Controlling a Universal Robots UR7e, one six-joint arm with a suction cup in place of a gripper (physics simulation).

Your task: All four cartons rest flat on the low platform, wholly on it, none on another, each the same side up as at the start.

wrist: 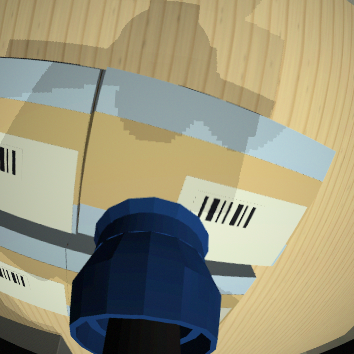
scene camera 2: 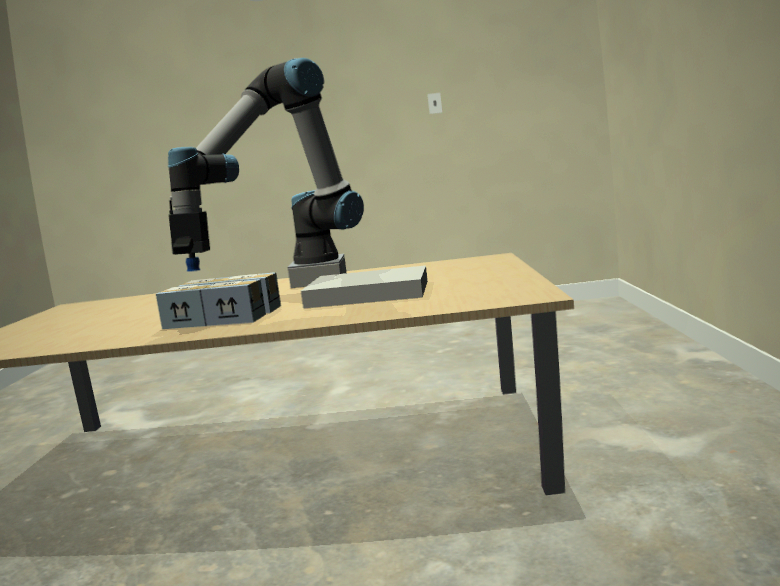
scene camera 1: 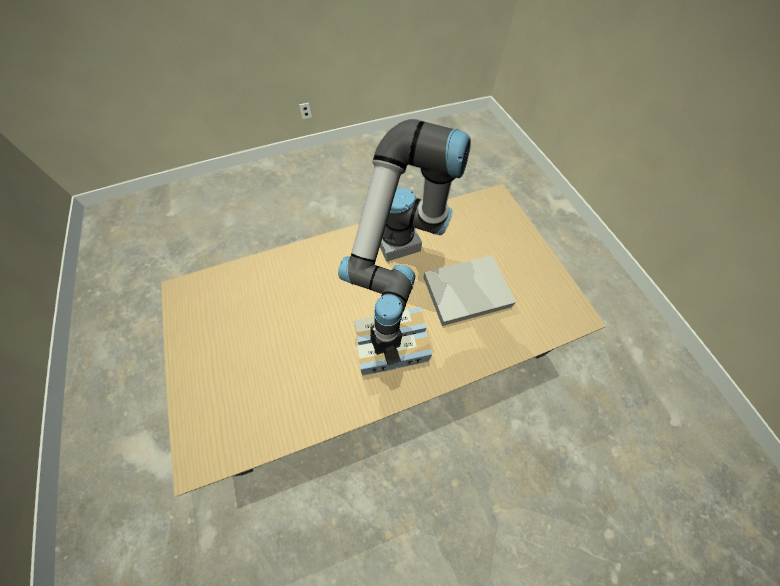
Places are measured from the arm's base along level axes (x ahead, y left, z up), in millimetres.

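Pixels of known places: hand, tool point: [wrist: 150, 247] [scene camera 2: 193, 270]; arm's base, link origin: [scene camera 2: 316, 260] [scene camera 1: 397, 232].
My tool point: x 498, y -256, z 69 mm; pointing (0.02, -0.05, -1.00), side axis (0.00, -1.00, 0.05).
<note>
Ahead of a thing's pixels: the offset from my tool point to its top centre. "spot": to the spot under its first point. Level surfaces: height alone.
Four blue-and-tan cartons with white barcode labels lie flat in two rows on the table. In the front row are a left carton {dx -3, dy -32, dz -46 mm} [scene camera 1: 373, 366] [scene camera 2: 180, 308] [wrist: 150, 165] and a right carton {dx +18, dy +99, dz -46 mm} [scene camera 1: 421, 357] [scene camera 2: 228, 305] [wrist: 40, 117], with a thin gap between them. Behind, across a narrow dark gap, are a left carton {spot: dx -120, dy -39, dz -45 mm} [scene camera 1: 363, 326] [wrist: 237, 286] and a right carton {dx -82, dy +122, dz -46 mm} [scene camera 1: 418, 320] [scene camera 2: 272, 291] [wrist: 40, 292]. The low grey platform {dx -143, dy +439, dz -93 mm} [scene camera 1: 469, 291] [scene camera 2: 365, 294] bears no carton. My gripper, a blue suction cup [scene camera 2: 192, 269] [wrist: 151, 215], is open and hangs a little above the cartons, touching none.
The wooden table {dz -141 mm} [scene camera 1: 252, 352] [scene camera 2: 479, 283] carries everything. The robot's grey base block [scene camera 1: 403, 247] [scene camera 2: 305, 275] stands behind the cartons, and the platform lies to their right. The arm hides part of the cartons' tops in the first scene view.
</note>
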